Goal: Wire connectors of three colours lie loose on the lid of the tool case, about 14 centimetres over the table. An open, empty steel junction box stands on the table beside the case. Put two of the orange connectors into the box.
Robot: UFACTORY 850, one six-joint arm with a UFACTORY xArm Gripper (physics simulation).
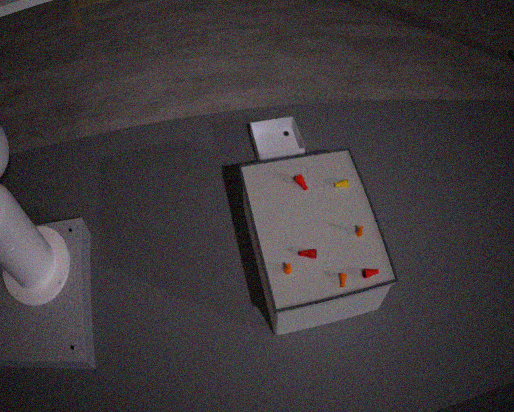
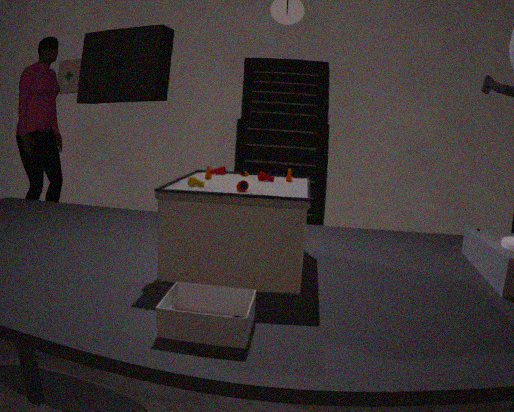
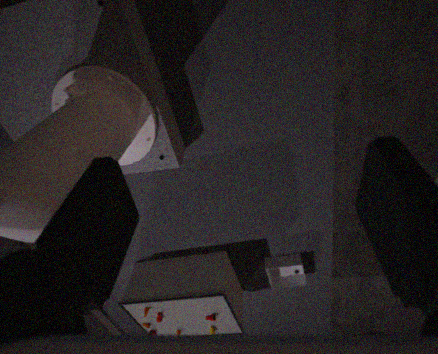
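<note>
Three orange connectors lie apart on the pale case lid [image 1: 310,215] [image 3: 187,310]: one [image 1: 359,231] [image 2: 208,173] [image 3: 178,332] by the long side away from the arm base, one [image 1: 287,268] [image 2: 289,175] [image 3: 146,311] by the side nearer the base, one [image 1: 342,279] [image 2: 244,173] [image 3: 146,325] near the end far from the box. The steel junction box [image 1: 270,140] [image 2: 200,327] [image 3: 285,272] stands on the table beside the case's other end, and no connector shows in it. My gripper [image 3: 240,180] is open and empty, away from the lid, its dark fingers wide apart.
Three red connectors [image 1: 300,181] [image 1: 307,253] [image 1: 370,273] and a yellow one [image 1: 341,184] [image 2: 196,182] [image 3: 213,330] also lie on the lid. The arm's base plate [image 1: 60,325] is bolted beside the case. A person [image 2: 39,100] stands beyond the table.
</note>
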